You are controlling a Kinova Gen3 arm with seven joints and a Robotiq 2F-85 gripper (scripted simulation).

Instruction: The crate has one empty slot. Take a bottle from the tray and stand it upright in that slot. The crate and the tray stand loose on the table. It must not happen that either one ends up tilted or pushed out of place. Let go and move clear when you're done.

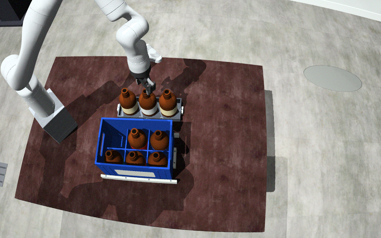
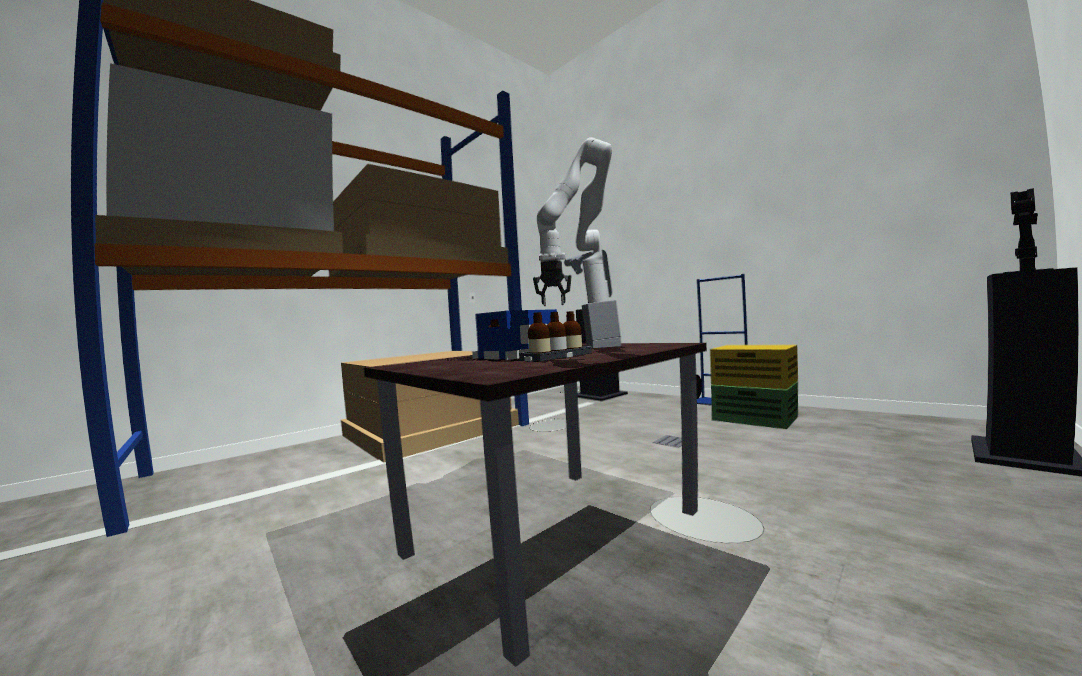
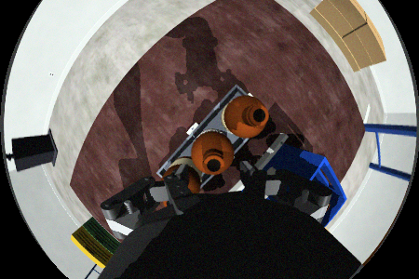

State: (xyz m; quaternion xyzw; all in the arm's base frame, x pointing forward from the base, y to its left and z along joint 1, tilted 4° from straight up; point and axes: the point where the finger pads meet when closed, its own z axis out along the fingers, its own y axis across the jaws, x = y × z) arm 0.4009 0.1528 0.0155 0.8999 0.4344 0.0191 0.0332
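Right now my hand is 110 mm above the brown bottle. From my hand the other things lie so: grey tray (180 mm below); then crate (10 mm ahead, 220 mm to the right, 110 mm below).
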